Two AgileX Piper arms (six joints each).
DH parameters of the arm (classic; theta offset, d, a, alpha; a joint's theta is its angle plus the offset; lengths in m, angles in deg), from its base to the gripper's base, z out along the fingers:
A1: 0 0.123 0 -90
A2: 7.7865 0 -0.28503 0
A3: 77.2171 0 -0.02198 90
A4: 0 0.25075 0 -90
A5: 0 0 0 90
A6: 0 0.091 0 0
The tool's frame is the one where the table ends.
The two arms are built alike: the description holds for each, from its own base.
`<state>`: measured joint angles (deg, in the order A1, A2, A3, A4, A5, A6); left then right.
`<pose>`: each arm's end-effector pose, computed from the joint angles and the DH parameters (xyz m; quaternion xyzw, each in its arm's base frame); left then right.
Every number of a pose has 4 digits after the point. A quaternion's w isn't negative.
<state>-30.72 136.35 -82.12 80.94 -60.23 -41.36 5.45 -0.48 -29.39 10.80 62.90 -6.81</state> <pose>0.3473 -0.2971 0.0883 0.5921 0.5411 -0.4341 0.4101 -0.0114 0.0142 0.2790 -0.0975 0.8480 0.0878 0.5136</pose>
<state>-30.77 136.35 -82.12 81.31 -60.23 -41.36 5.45 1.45 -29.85 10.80 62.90 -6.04</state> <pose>0.3466 -0.2973 0.0880 0.5949 0.5398 -0.4336 0.4084 -0.0071 0.0146 0.2815 -0.0912 0.8552 0.0914 0.5020</pose>
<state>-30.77 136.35 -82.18 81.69 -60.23 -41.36 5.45 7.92 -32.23 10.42 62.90 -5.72</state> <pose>0.3464 -0.2972 0.0879 0.5975 0.5383 -0.4329 0.4072 0.0072 0.0154 0.2929 -0.0872 0.8733 0.0897 0.4709</pose>
